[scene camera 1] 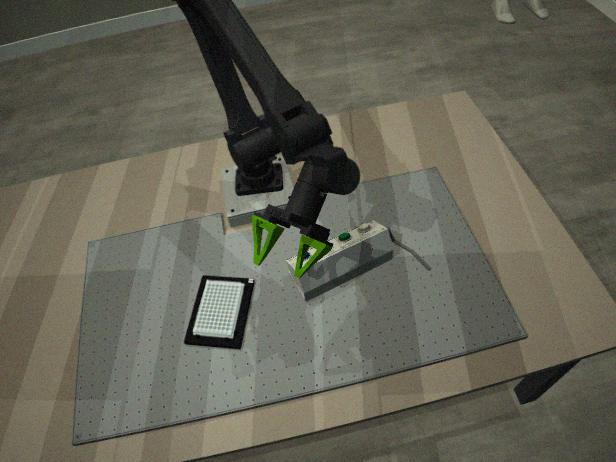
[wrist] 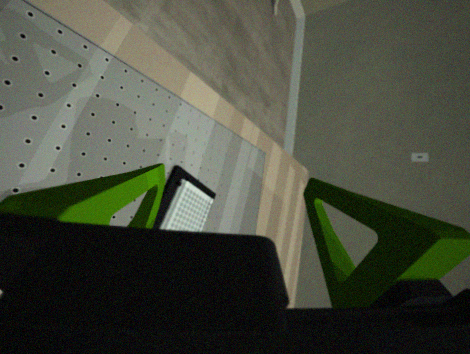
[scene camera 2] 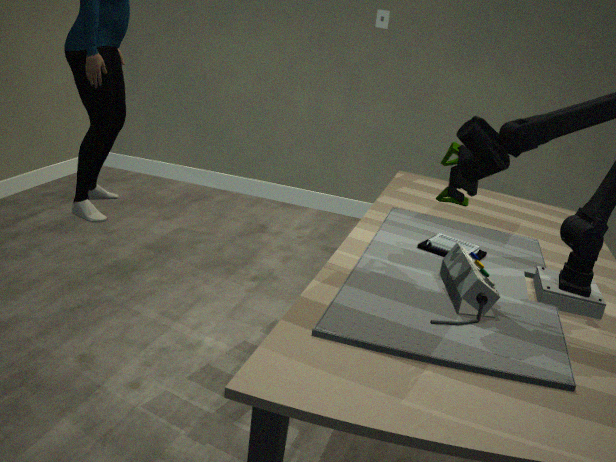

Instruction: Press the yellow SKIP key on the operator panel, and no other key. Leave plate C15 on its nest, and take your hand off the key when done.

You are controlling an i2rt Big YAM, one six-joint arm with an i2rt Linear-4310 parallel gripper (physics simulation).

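Pixels of known places: gripper, fingertip midpoint: (scene camera 1: 277,271) (wrist: 238,179) (scene camera 2: 440,181); arm's base at its link origin: (scene camera 1: 259,181) (scene camera 2: 573,286).
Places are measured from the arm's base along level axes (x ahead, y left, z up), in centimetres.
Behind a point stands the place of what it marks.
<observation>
The operator panel (scene camera 1: 350,267) {z 1.5, x 29.7, y 19.5 cm} (scene camera 2: 457,285) {z 1.3, x 27.8, y 24.4 cm} is a pale grey sloped box. In the second scene view its yellow key (scene camera 2: 479,264) {z 4.1, x 24.9, y 15.6 cm} sits between the blue key (scene camera 2: 474,256) {z 4.1, x 26.9, y 11.0 cm} and the green key (scene camera 2: 484,272) {z 4.2, x 23.0, y 20.2 cm} (scene camera 1: 344,236) {z 4.3, x 23.5, y 19.0 cm}. In the first scene view a finger hides the yellow key and partly covers the blue one. White plate C15 (scene camera 1: 218,308) {z -0.4, x 35.4, y -9.1 cm} (scene camera 2: 452,242) {z -0.3, x 35.5, y -9.3 cm} (wrist: 191,206) {z -0.3, x 37.8, y -8.9 cm} lies flat on its black nest (scene camera 1: 243,320) {z -1.7, x 38.1, y -4.0 cm} (scene camera 2: 425,246) {z -1.8, x 41.7, y -4.4 cm} (wrist: 173,181) {z -1.7, x 41.0, y -4.7 cm}. My gripper (scene camera 1: 277,270) {z 18.0, x 39.4, y 5.8 cm} (scene camera 2: 440,182) {z 18.0, x 39.4, y 5.8 cm} (wrist: 238,179) {z 18.0, x 39.4, y 5.8 cm} is open and empty, tilted, high above the board and apart from panel and plate.
A whitish key (scene camera 1: 364,228) {z 4.5, x 22.0, y 23.6 cm} is at the panel's far end, beyond the green one. A dark cable (scene camera 1: 415,256) {z -2.5, x 26.1, y 34.8 cm} (scene camera 2: 455,322) {z -2.3, x 25.2, y 35.0 cm} leaves that end. The perforated board (scene camera 1: 400,325) {z -2.9, x 42.2, y 28.3 cm} (scene camera 2: 380,345) {z -3.0, x 35.6, y 51.5 cm} lies on the wooden table (scene camera 1: 540,310) {z -4.2, x 42.1, y 58.9 cm} (scene camera 2: 300,385) {z -4.2, x 42.4, y 69.5 cm}. A person (scene camera 2: 100,110) stands away from the table.
</observation>
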